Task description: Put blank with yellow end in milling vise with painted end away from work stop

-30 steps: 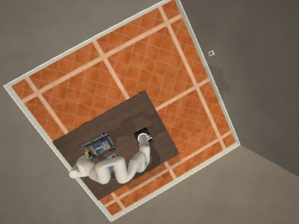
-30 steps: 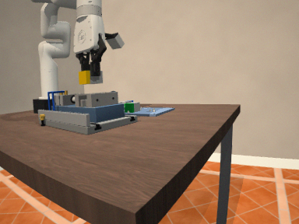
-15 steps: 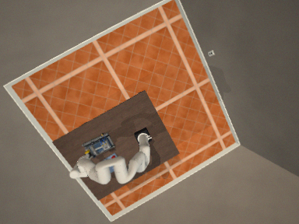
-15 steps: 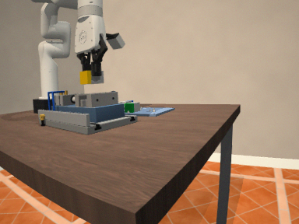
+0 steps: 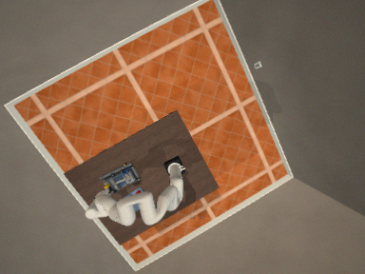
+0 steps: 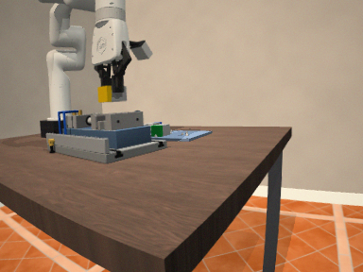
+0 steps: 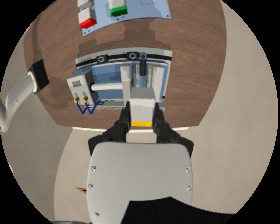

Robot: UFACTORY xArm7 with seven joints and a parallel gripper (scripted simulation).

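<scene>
My hand is 90 mm above the grey jaw block, 30 mm short of it and 10 mm to the right of it. From my hand the other things lie so: yellow-ended blank: 20 mm below; then green-ended blank: 230 mm to the left, 140 mm below, 90 mm behind; then milling vise: 120 mm below, 70 mm behind.
</scene>
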